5 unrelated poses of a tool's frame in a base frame.
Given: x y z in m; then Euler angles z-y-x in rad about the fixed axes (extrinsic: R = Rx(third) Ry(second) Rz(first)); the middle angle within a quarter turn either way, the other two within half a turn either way.
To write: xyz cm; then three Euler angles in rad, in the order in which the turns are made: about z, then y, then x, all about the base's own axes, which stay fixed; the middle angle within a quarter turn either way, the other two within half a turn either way. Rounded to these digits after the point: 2 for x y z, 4 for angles.
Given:
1: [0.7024 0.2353 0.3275 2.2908 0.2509 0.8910]
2: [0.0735 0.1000 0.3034 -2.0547 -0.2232 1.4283]
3: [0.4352 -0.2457 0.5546 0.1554 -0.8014 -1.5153]
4: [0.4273 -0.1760 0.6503 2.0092 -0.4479 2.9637]
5: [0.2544 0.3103 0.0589 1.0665 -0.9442 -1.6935]
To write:
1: [70.24 23.53 32.75 2.2908 0.2509 0.8910]
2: [7.35 10.00 30.34 -2.0547 -0.2232 1.4283]
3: [43.52 -24.57 55.46 0.1554 -0.8014 -1.5153]
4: [42.73 -17.60 65.03 2.0092 -0.4479 2.9637]
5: [25.44 31.03 5.89 1.0665 -0.9442 -1.6935]
